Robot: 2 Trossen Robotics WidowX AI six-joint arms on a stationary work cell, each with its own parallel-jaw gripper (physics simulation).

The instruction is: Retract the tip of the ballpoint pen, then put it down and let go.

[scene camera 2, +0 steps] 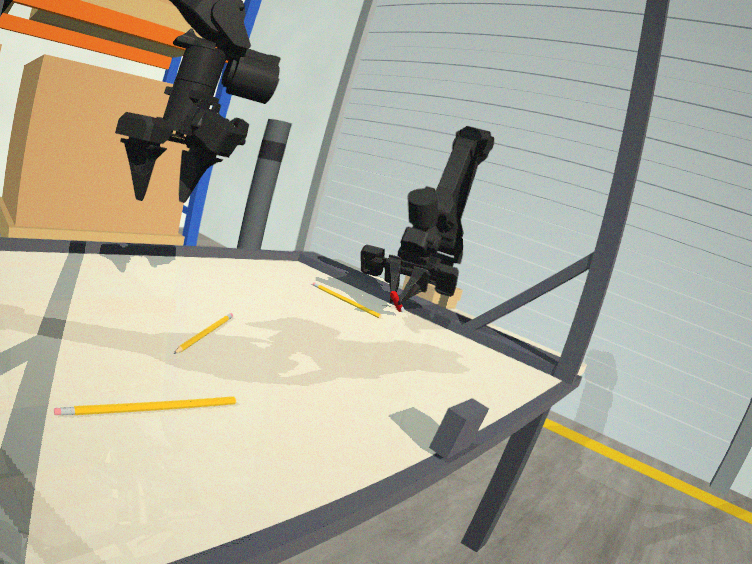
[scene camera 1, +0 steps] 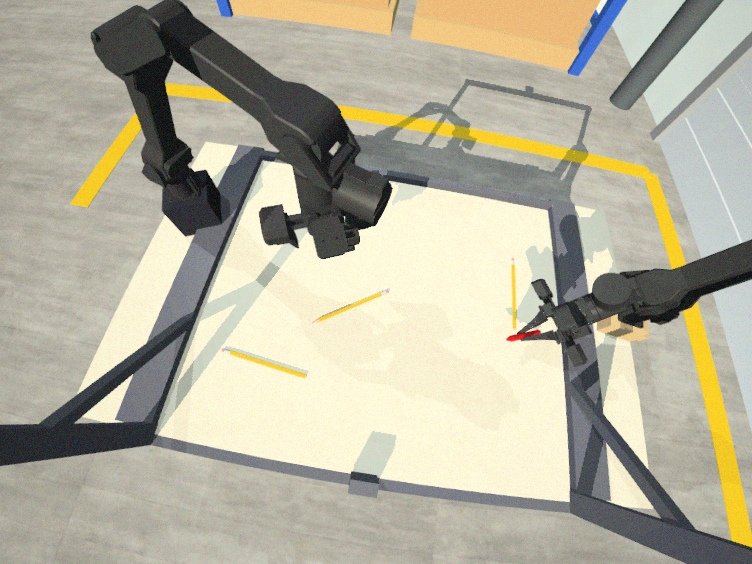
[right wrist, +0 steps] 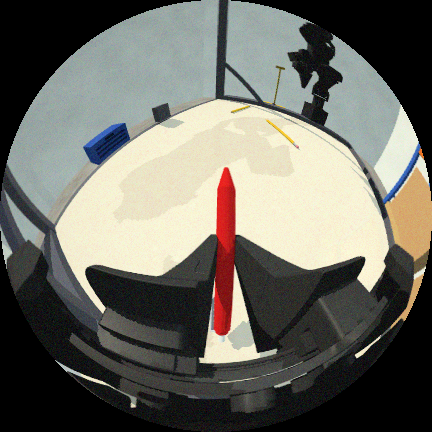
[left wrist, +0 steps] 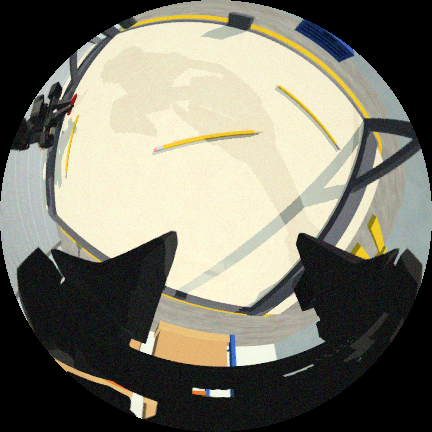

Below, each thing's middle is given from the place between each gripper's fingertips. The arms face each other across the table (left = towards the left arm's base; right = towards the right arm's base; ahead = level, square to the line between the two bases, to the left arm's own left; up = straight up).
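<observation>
Small grey block [scene camera 2: 461, 422]: my left hand is 39 cm past it, 18 cm left of it, 13 cm above it. Counted from my left hand: red ballpoint pen [right wrist: 221, 305] 46 cm to the right, 4 cm behind, 12 cm below; tan block [scene camera 1: 611, 325] 72 cm to the right, 8 cm ahead, 14 cm below.
Right hand: 10 mm short of the red ballpoint pen, 10 mm to the left of it. Counted from my right hand: tan block 130 mm ahead, 270 mm to the right, 20 mm below; small grey block 340 mm behind, 260 mm to the left, 10 mm below.
</observation>
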